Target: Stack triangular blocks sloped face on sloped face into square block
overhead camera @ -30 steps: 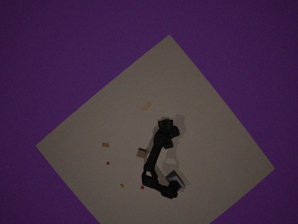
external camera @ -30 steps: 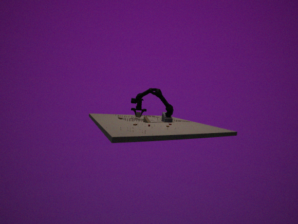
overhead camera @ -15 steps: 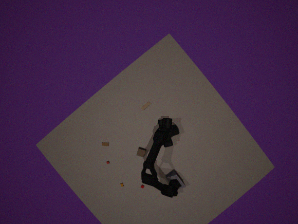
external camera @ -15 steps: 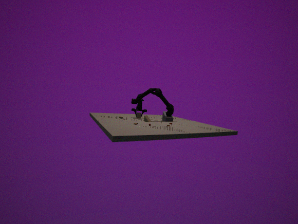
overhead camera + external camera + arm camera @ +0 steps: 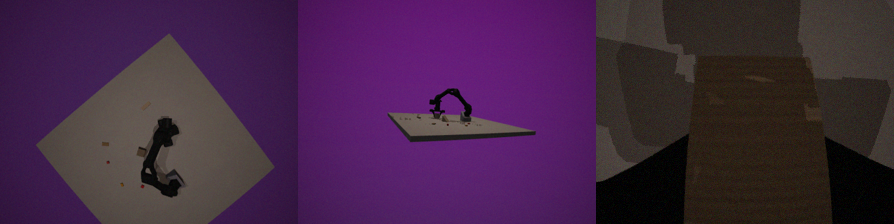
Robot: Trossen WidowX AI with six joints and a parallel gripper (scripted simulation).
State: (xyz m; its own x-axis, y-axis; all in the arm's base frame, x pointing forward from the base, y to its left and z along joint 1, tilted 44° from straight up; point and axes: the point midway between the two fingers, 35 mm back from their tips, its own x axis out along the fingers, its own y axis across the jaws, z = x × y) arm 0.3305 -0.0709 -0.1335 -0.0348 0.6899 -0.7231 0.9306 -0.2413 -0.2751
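The tan triangular block is 10 mm above my gripper tip. The rest, counted from my gripper tip: orange cube: 140 mm behind, 480 mm to the left; red cube: 50 mm ahead, 460 mm to the left.
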